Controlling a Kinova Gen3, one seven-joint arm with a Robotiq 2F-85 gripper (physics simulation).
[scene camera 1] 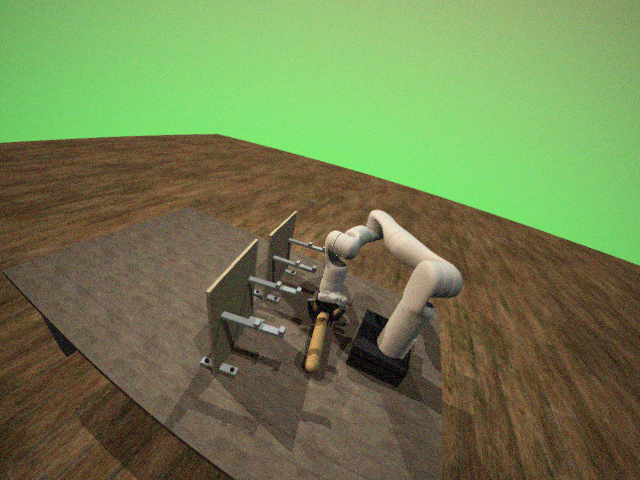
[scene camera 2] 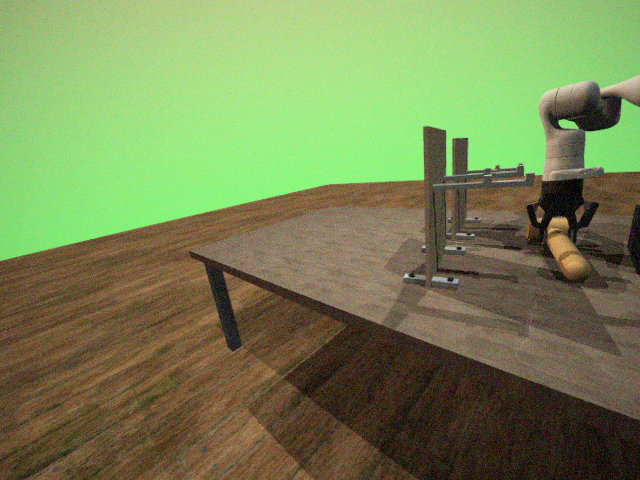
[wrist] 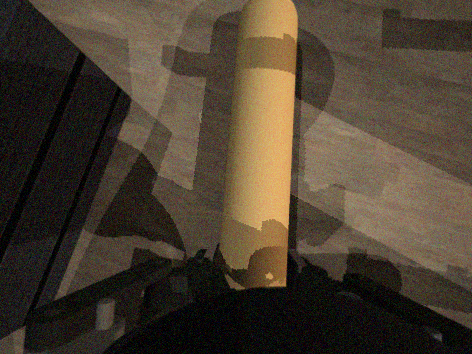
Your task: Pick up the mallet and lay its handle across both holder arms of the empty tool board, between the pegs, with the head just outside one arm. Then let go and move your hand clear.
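Note:
The mallet [scene camera 1: 316, 343] [scene camera 2: 567, 253] [wrist: 260, 150] is yellow wood and lies on the table, its handle end toward scene camera 1. My gripper [scene camera 1: 324, 316] [scene camera 2: 560, 231] [wrist: 251, 260] points down and is shut on the handle close to the head. The head is mostly hidden by the gripper. The near tool board [scene camera 1: 232, 289] [scene camera 2: 434, 206] stands upright with two grey holder arms, the front arm [scene camera 1: 242, 320] [scene camera 2: 509, 183] and the rear arm [scene camera 1: 266, 284]. Each arm has a middle peg and a tip peg. Both arms are bare.
A second upright board [scene camera 1: 282, 240] [scene camera 2: 459, 178] with two bare arms stands behind the near one. The robot's black base [scene camera 1: 374, 356] [wrist: 45, 150] stands on the other side of the mallet from the boards. The table [scene camera 1: 129, 289] [scene camera 2: 310, 258] carries everything.

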